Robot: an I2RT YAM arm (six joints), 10 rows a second.
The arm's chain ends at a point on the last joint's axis. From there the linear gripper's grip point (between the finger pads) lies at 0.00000 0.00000 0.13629 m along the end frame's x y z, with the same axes.
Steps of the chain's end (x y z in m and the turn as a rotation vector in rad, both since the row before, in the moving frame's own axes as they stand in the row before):
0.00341, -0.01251, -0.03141, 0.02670, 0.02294, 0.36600
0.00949, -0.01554, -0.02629, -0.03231, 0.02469, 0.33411
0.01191, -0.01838, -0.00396, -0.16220, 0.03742, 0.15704
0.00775, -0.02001, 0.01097, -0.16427, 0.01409, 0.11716
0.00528, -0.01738, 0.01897, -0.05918, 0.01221, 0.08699
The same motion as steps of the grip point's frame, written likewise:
0.00712, -0.01550, -0.03149, 0.02670, 0.02294, 0.36600
0.01206, -0.01066, -0.02640, -0.03231, 0.02469, 0.33411
0.01524, 0.00393, -0.00584, -0.16220, 0.03742, 0.15704
0.00835, 0.00234, 0.00912, -0.16427, 0.01409, 0.11716
0.00659, -0.00926, 0.01872, -0.05918, 0.01221, 0.08699

